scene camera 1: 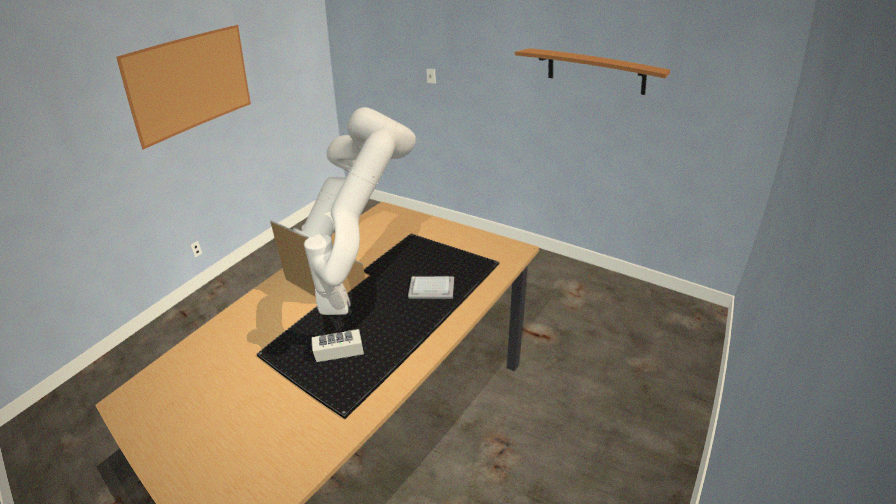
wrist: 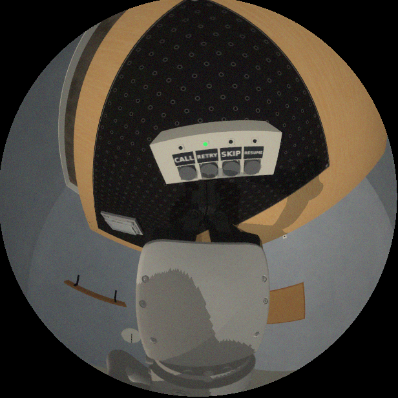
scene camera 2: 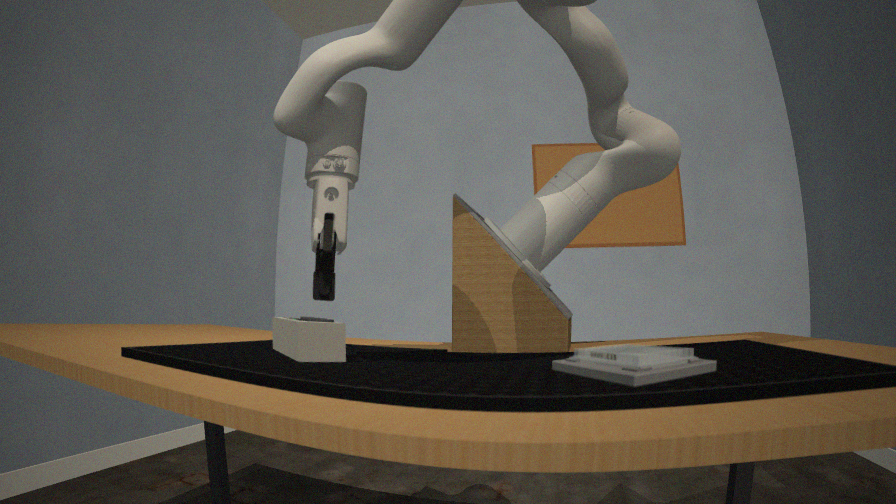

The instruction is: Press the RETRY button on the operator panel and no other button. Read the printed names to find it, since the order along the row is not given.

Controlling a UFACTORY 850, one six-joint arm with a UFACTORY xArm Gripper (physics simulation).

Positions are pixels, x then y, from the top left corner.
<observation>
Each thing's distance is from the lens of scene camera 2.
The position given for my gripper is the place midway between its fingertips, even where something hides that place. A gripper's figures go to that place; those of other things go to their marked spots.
my gripper (scene camera 2: 323,300): 0.67 m
flat device (scene camera 2: 617,356): 0.47 m
operator panel (scene camera 2: 303,340): 0.60 m
The marked spots on the operator panel and the flat device are 0.38 m apart.
</observation>
